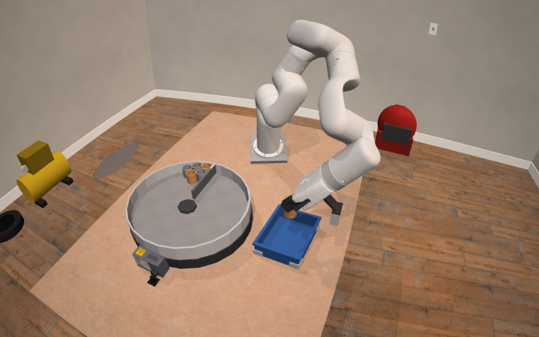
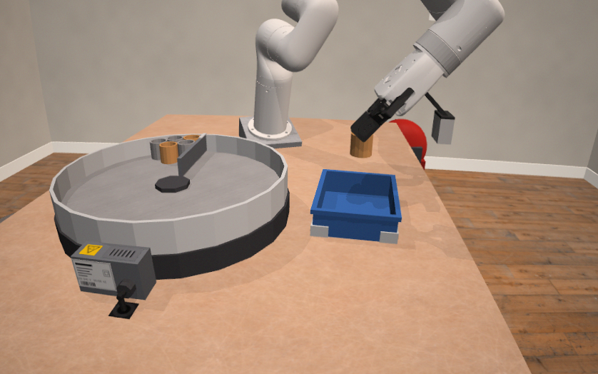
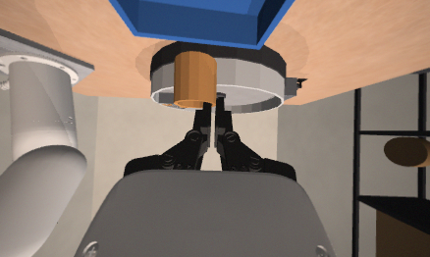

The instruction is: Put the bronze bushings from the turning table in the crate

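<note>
The blue crate lies 2 cm behind my hand and 15 cm below it. Also, from my hand: turning table: 2 cm behind, 34 cm to the right, 12 cm below.
</note>
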